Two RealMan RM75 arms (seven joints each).
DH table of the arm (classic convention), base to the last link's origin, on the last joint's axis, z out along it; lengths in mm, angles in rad. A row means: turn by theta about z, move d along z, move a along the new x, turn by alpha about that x. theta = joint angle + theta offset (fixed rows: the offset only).
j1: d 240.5, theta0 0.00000, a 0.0, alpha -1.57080
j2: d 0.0, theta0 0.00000, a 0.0, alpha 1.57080
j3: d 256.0, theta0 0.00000, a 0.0, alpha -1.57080
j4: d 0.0, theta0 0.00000, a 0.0, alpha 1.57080
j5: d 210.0, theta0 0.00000, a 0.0, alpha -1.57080
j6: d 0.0, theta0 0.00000, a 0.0, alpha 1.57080
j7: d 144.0, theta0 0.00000, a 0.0, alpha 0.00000
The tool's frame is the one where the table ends.
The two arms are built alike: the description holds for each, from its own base.
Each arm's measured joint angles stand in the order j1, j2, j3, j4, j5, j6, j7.
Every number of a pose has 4 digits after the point.
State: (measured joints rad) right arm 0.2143 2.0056 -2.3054 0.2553 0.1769 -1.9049 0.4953; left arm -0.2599 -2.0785 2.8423 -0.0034 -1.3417 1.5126 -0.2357
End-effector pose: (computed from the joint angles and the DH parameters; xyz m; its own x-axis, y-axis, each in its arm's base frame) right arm 0.3620 0.1624 0.0144 0.6638 -0.0309 -0.7473 -0.5800 -0.6520 -0.4883; left arm -0.3690 0.2463 0.0192 0.7211 -0.1493 0.6766 0.6709 -0.0936 -0.7357
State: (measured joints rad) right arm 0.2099 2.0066 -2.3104 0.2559 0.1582 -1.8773 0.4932; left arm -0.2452 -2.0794 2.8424 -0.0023 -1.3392 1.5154 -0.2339
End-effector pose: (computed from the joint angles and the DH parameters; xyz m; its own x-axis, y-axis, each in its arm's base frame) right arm 0.3654 0.1600 0.0100 0.6769 -0.0634 -0.7334 -0.5830 -0.6545 -0.4814; left arm -0.3717 0.2407 0.0186 0.7228 -0.1409 0.6765 0.6716 -0.0870 -0.7358
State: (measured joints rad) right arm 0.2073 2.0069 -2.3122 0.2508 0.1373 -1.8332 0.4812; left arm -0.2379 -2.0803 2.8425 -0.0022 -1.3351 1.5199 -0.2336
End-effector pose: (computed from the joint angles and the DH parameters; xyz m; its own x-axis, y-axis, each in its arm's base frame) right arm 0.3699 0.1592 0.0045 0.6989 -0.0953 -0.7089 -0.5807 -0.6541 -0.4846; left arm -0.3724 0.2378 0.0180 0.7230 -0.1389 0.6767 0.6718 -0.0872 -0.7356
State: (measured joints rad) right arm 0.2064 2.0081 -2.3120 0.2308 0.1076 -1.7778 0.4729; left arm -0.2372 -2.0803 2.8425 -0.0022 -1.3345 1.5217 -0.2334
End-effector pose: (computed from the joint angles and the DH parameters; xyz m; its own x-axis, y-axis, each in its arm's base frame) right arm 0.3727 0.1602 -0.0039 0.7154 -0.1299 -0.6866 -0.5791 -0.6600 -0.4785; left arm -0.3723 0.2375 0.0180 0.7230 -0.1400 0.6765 0.6715 -0.0877 -0.7358
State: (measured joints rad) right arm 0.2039 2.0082 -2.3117 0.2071 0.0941 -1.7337 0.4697; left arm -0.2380 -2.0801 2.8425 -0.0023 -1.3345 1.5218 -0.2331
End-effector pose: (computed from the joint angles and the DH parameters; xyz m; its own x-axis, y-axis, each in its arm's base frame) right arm 0.3742 0.1620 -0.0099 0.7232 -0.1505 -0.6741 -0.5813 -0.6597 -0.4763; left arm -0.3721 0.2378 0.0181 0.7233 -0.1408 0.6761 0.6710 -0.0882 -0.7362
